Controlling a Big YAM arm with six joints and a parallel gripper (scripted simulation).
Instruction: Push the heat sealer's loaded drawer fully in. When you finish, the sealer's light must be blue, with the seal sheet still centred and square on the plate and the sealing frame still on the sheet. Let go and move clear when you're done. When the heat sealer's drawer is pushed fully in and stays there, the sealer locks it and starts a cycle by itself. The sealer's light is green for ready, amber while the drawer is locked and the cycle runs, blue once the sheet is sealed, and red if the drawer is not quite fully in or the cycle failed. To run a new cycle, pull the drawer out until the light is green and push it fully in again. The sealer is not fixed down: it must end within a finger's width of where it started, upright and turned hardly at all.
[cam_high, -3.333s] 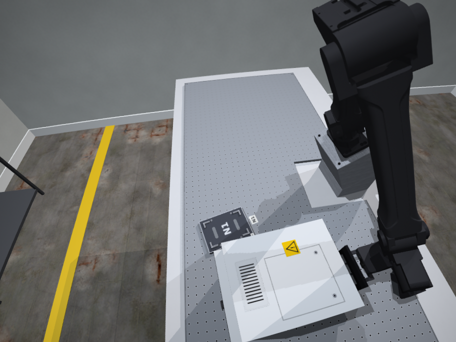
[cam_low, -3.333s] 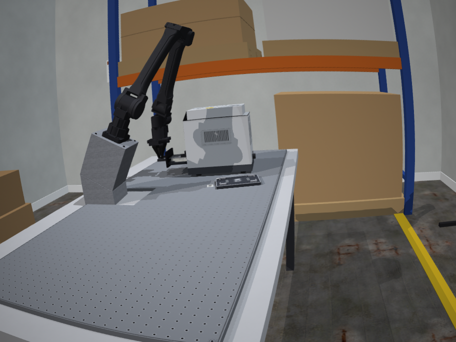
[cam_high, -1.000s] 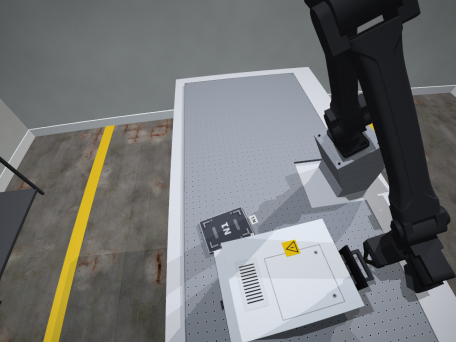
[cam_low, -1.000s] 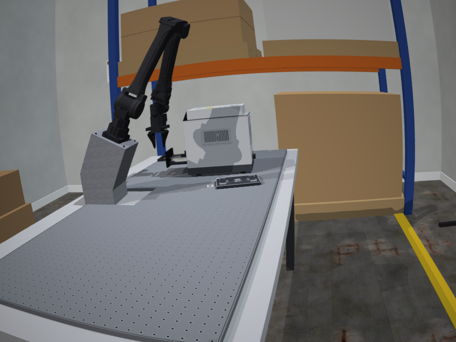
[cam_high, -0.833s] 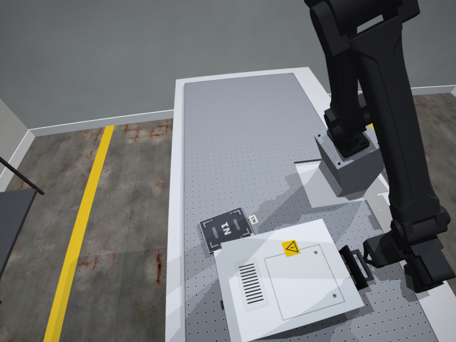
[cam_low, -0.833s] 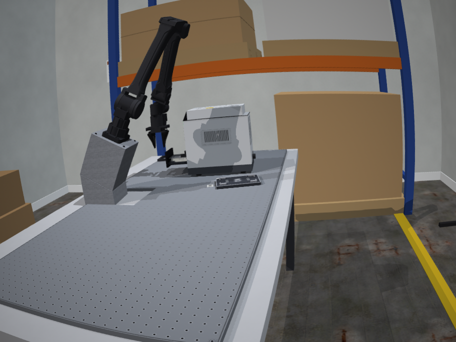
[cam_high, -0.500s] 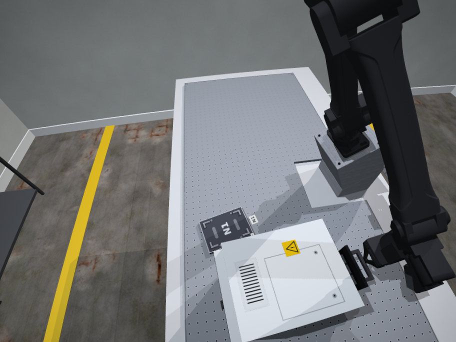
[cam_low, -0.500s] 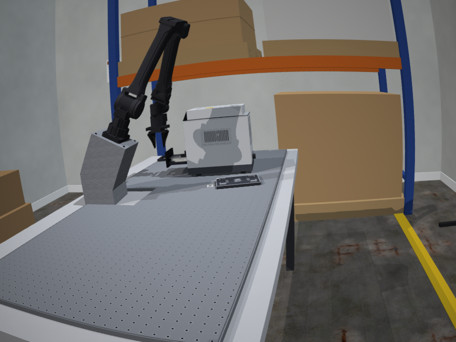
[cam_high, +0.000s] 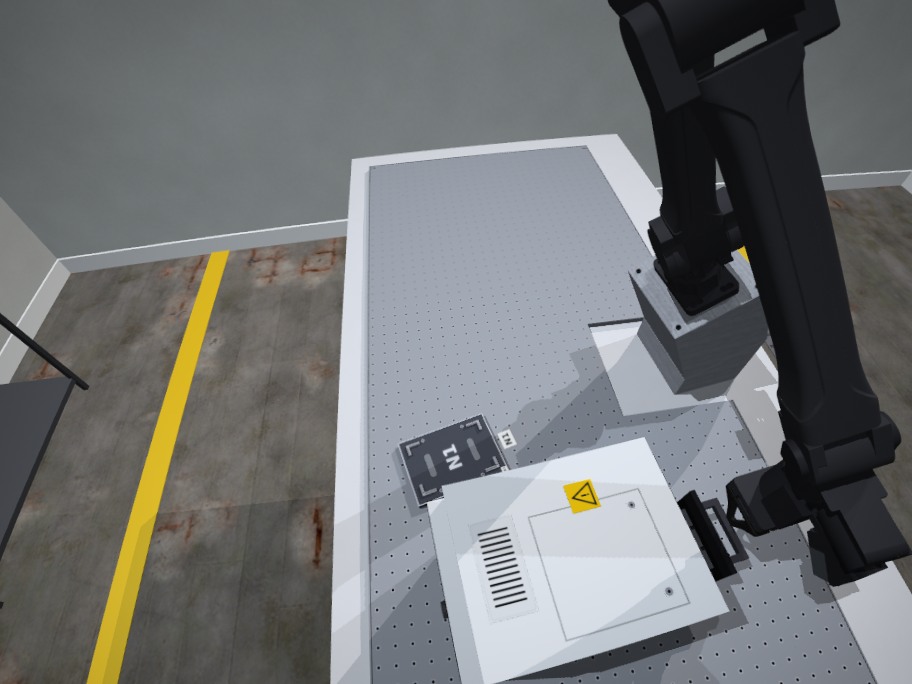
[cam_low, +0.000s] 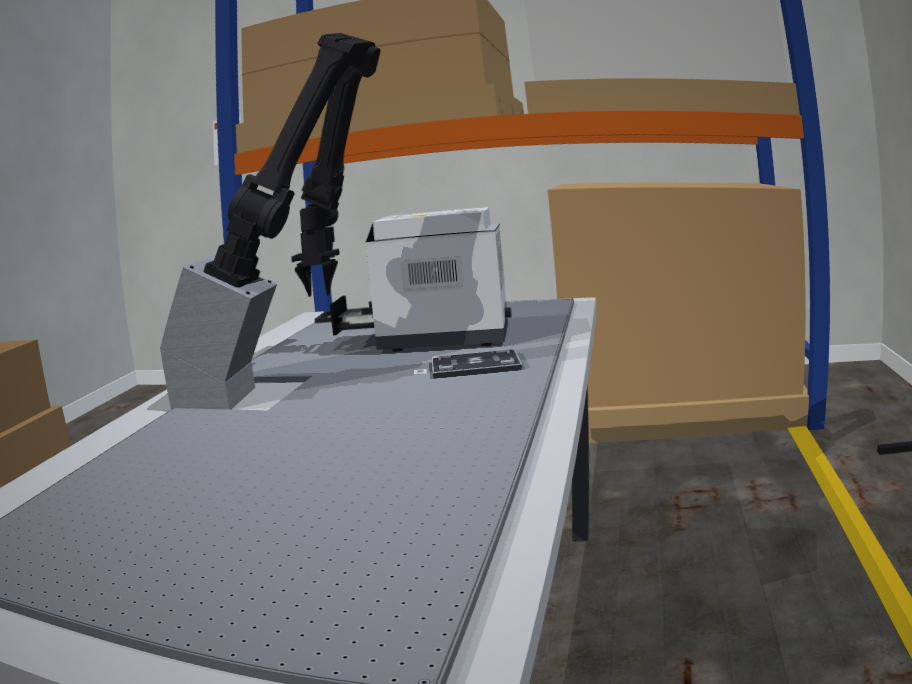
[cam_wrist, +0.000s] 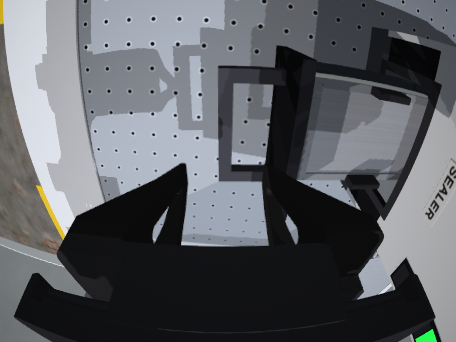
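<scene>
My hand is 110 mm short of the black drawer and 70 mm above it. Also, from my hand: white tag (260 mm ahead, 250 mm to the right, 130 mm below).
</scene>
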